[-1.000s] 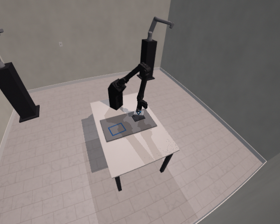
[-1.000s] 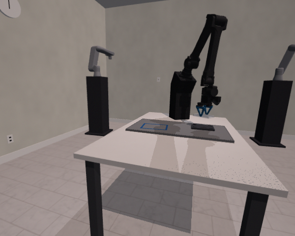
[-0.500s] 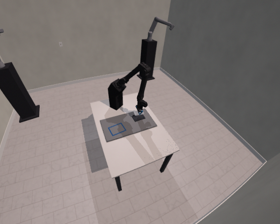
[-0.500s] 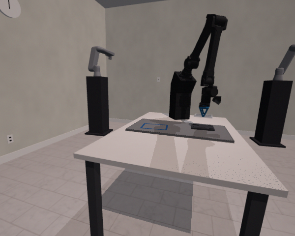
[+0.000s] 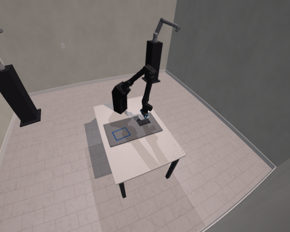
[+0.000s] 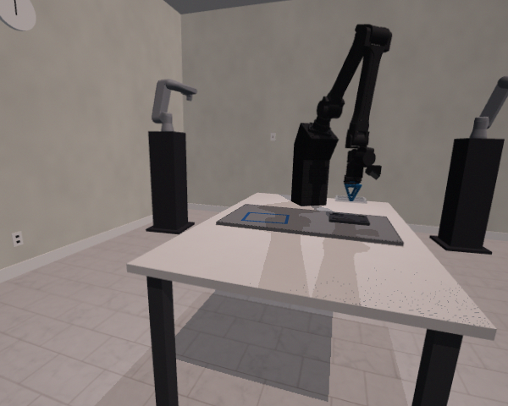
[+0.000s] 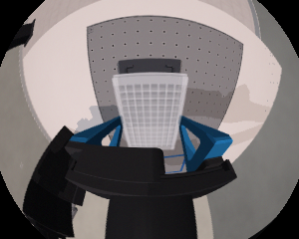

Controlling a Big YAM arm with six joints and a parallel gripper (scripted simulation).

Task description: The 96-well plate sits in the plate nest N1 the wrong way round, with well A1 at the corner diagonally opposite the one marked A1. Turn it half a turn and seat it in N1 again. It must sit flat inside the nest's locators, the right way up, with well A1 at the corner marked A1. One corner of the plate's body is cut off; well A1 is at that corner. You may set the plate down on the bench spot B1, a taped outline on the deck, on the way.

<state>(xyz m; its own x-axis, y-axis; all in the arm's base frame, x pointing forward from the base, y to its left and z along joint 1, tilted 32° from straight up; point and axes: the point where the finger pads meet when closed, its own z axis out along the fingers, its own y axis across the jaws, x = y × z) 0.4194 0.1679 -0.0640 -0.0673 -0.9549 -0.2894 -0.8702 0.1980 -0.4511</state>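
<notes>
My hand is 10 cm above the dark plate nest N1. From my hand the other things lie so: 96-well plate: 1 cm below.
</notes>
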